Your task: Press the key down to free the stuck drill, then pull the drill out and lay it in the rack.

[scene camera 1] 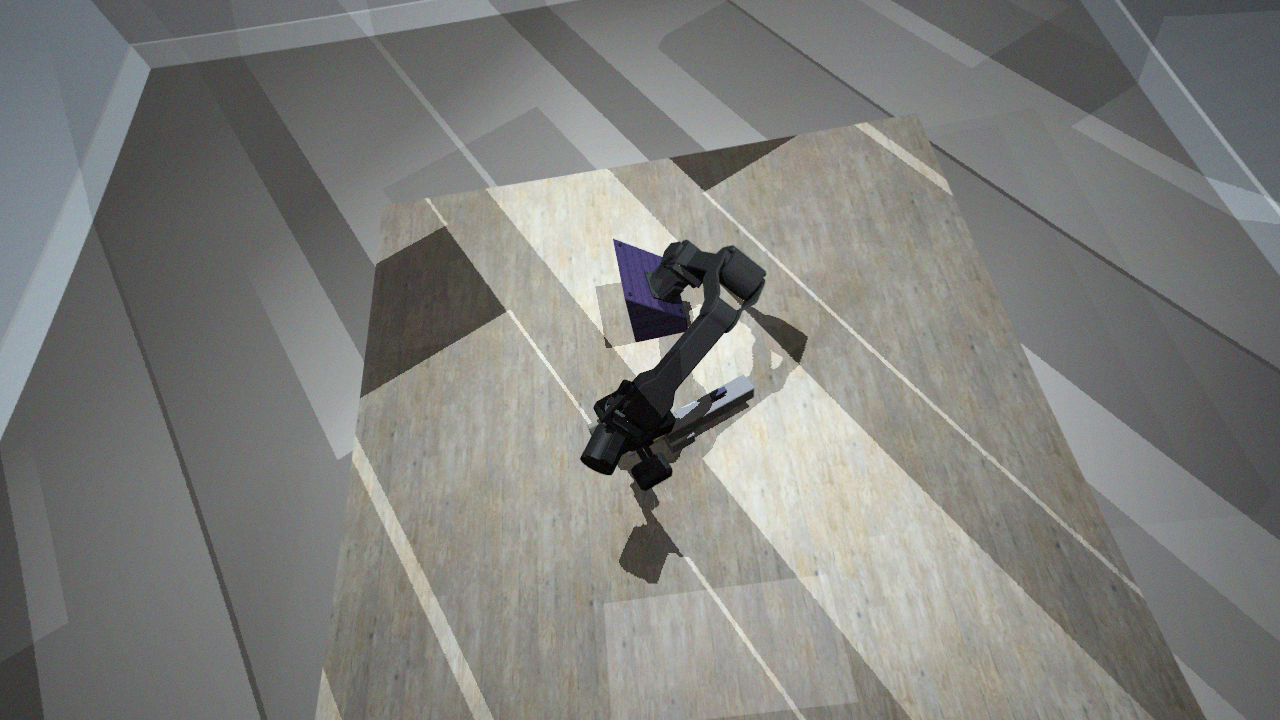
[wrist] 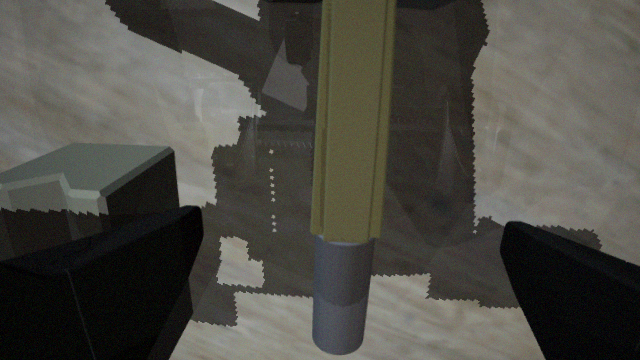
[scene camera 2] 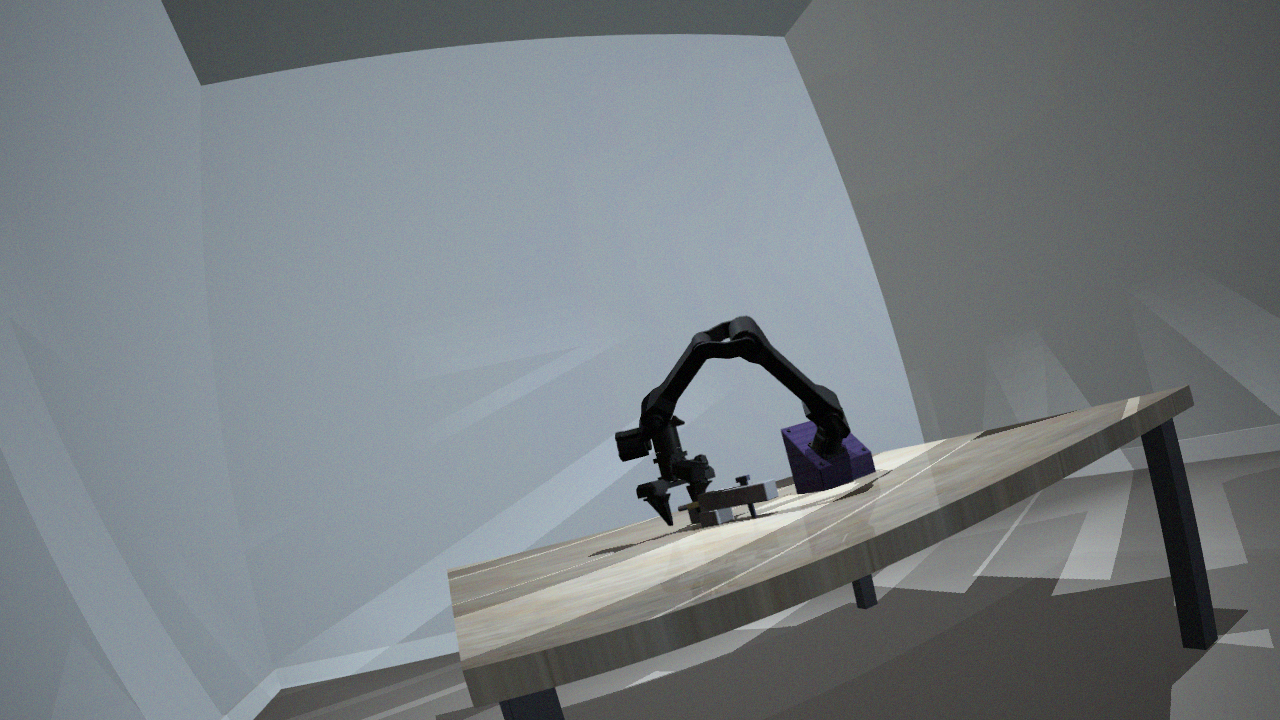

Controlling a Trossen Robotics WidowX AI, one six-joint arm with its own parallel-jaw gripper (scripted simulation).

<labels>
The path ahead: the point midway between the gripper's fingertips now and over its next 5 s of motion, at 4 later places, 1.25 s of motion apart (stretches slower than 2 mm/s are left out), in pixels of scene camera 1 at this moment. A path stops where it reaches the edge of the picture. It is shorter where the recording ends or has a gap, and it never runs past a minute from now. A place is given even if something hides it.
My gripper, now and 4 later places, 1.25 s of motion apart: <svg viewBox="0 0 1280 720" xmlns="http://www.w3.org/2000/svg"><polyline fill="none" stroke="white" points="637,457 642,455 638,455 614,468 610,466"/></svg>
</labels>
